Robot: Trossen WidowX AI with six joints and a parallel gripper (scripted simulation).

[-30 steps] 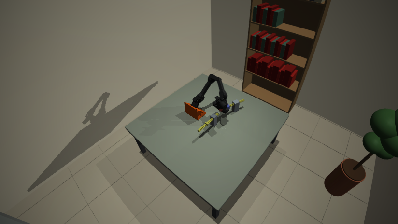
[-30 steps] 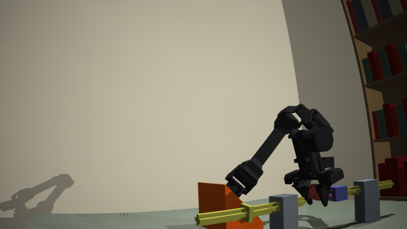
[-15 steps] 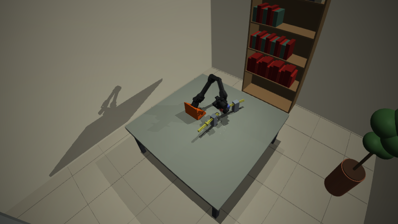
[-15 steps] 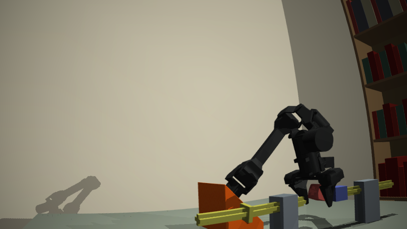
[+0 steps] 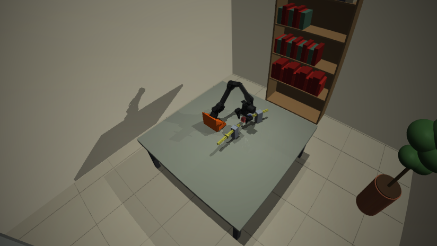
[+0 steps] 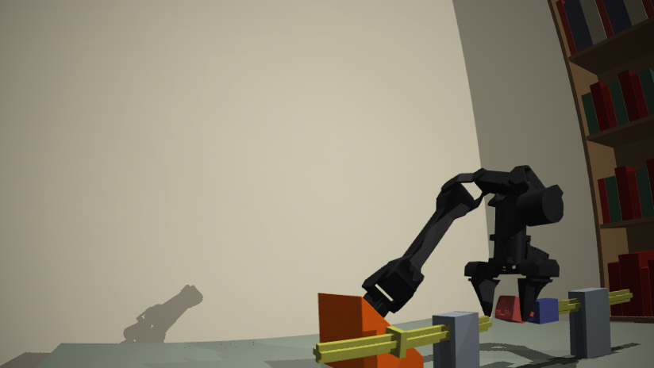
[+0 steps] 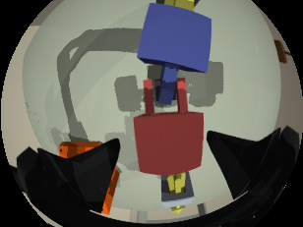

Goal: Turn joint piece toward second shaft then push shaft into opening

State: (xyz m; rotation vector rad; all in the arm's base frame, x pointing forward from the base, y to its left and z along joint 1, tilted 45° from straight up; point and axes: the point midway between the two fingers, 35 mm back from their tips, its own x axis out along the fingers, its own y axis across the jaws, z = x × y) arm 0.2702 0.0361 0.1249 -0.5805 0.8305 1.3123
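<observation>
Now: gripper tip 2 cm to the right of the red joint piece, 1 cm below it and 1 cm short of it.
</observation>
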